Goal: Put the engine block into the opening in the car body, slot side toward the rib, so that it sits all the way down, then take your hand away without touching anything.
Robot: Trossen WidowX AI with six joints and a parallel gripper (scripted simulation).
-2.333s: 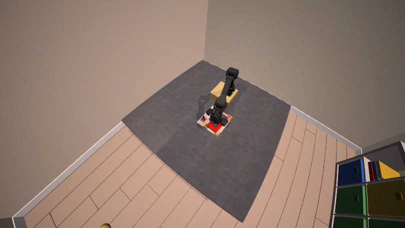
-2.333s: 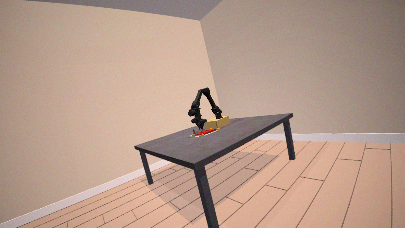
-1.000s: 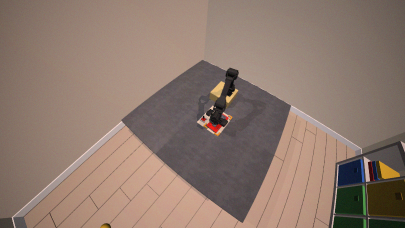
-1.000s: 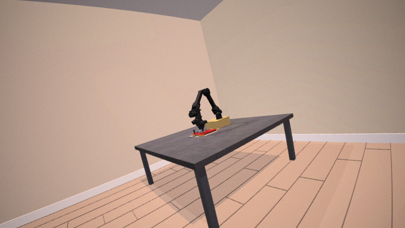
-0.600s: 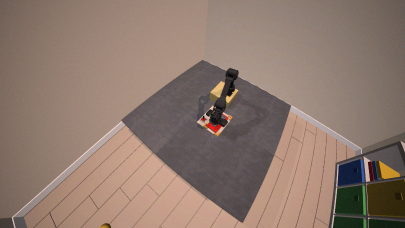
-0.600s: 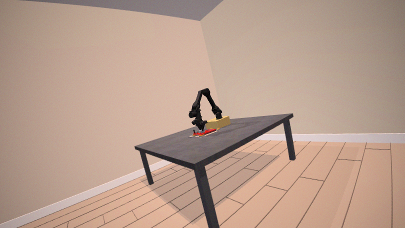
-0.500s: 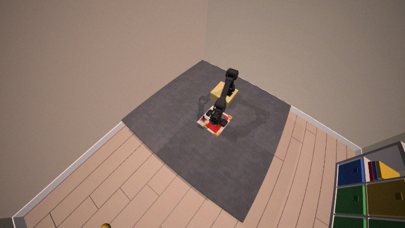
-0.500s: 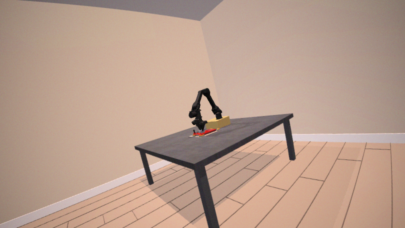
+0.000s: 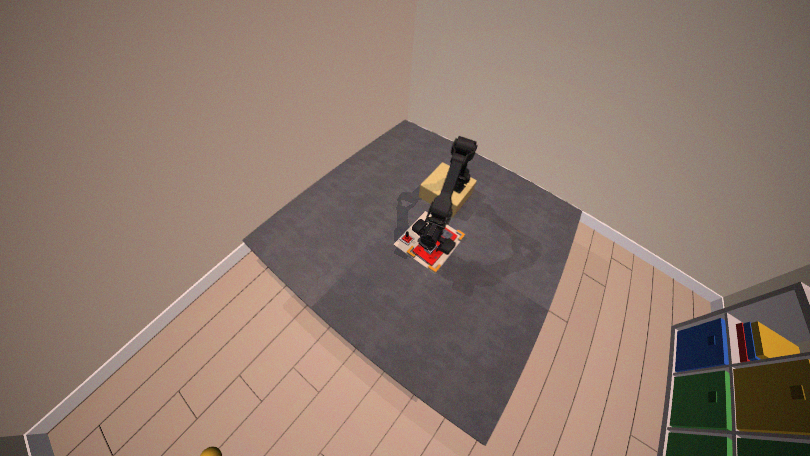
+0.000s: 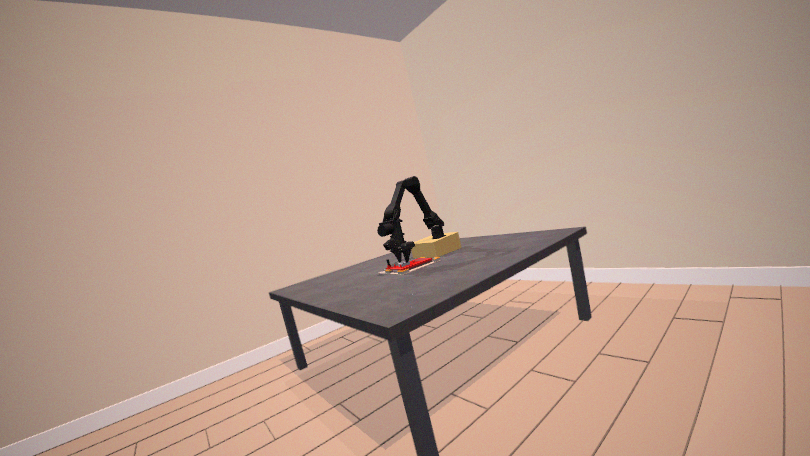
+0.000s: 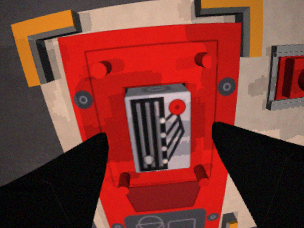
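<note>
Now: the grey engine block 1 cm below my gripper tip.
</note>
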